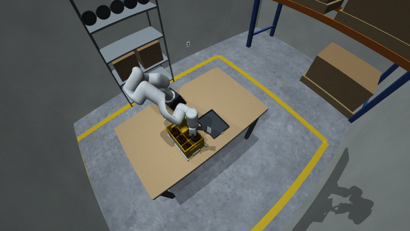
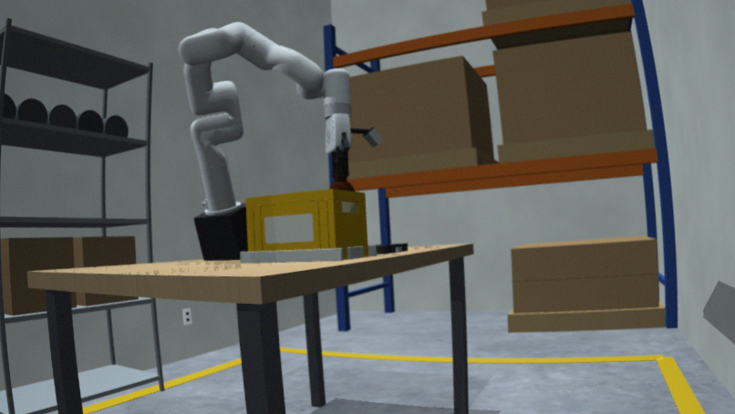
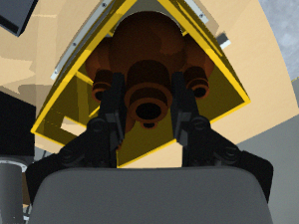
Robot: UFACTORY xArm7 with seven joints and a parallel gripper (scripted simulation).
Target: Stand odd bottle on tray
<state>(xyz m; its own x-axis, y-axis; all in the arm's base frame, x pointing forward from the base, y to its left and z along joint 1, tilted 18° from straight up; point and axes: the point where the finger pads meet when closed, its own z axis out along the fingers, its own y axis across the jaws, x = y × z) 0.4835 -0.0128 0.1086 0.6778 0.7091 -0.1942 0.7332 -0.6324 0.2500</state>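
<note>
Right now my hand is 70 mm above the bottle. From my hand the other things lie so: tray (250 mm to the left, 230 mm below, 80 mm behind); then crate (150 mm below, 90 mm behind, 50 mm to the right).
</note>
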